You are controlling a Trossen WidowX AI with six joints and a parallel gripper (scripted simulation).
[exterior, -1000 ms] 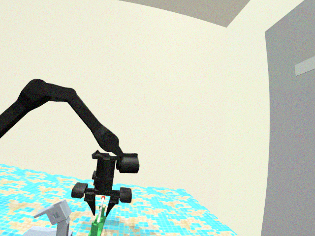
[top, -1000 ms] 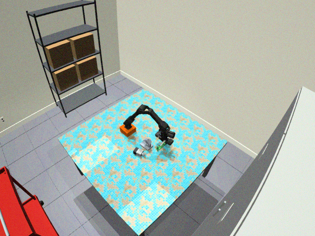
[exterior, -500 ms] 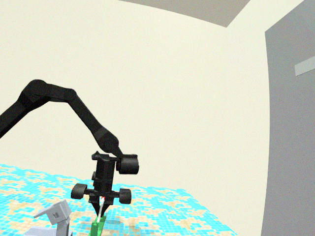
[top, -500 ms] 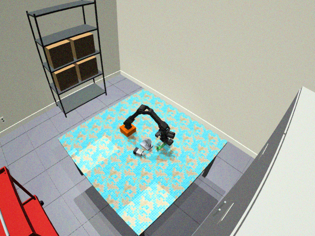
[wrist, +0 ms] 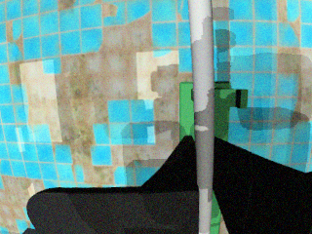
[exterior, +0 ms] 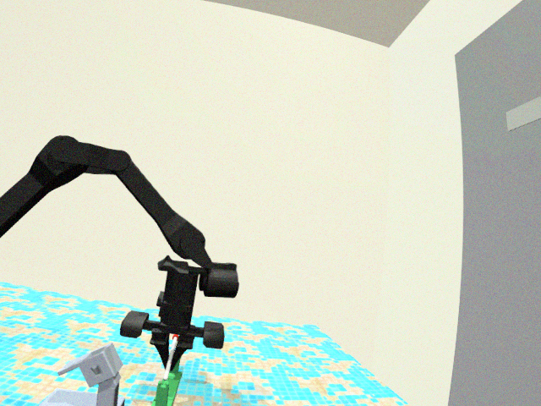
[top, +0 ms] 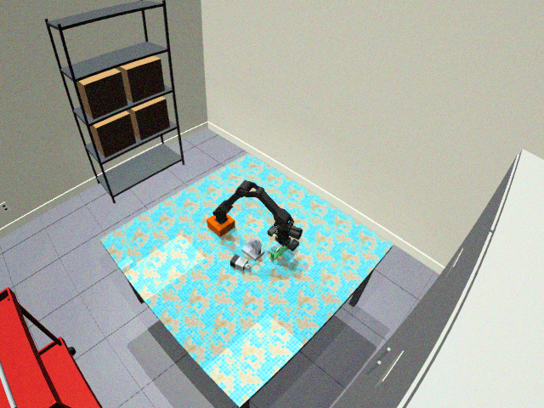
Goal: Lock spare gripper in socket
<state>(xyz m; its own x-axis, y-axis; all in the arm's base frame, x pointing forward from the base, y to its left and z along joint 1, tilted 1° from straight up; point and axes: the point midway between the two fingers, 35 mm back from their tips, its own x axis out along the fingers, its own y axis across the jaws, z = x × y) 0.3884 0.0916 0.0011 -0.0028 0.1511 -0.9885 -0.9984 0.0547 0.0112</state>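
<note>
Now: gripper tip 40 mm to the left of the green rest. Also, from my gripper tip: grey mount 110 mm behind, 120 mm to the right, 30 mm above; spare gripper 100 mm behind, 250 mm to the right.
</note>
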